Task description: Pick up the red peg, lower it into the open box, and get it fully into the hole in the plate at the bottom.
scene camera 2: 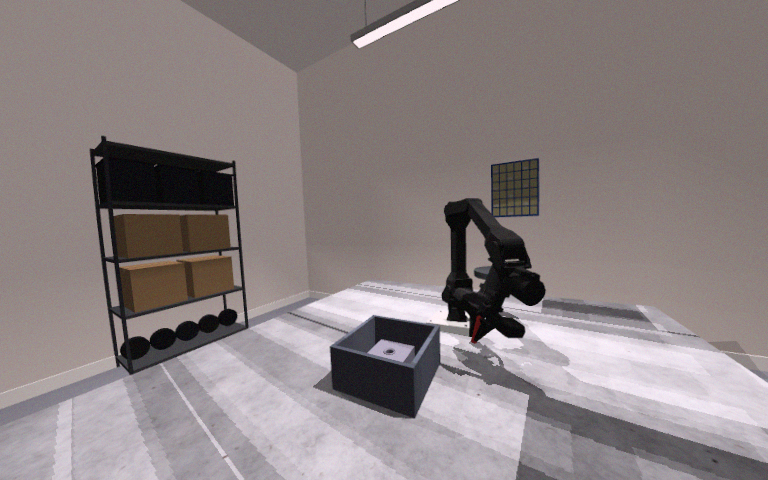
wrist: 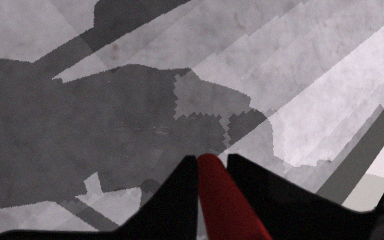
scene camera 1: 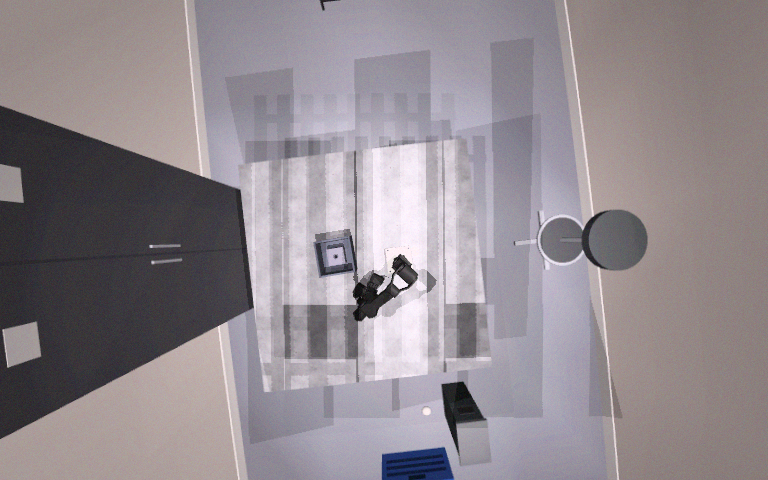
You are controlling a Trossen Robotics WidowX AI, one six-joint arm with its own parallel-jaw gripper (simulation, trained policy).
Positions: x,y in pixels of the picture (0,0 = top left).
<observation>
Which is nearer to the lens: the light plate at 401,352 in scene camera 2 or the dark box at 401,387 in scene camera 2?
The dark box.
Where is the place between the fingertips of my gripper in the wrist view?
210,164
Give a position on a dark box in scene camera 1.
324,270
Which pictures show the dark box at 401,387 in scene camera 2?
Scene camera 2 and scene camera 1 only.
</observation>
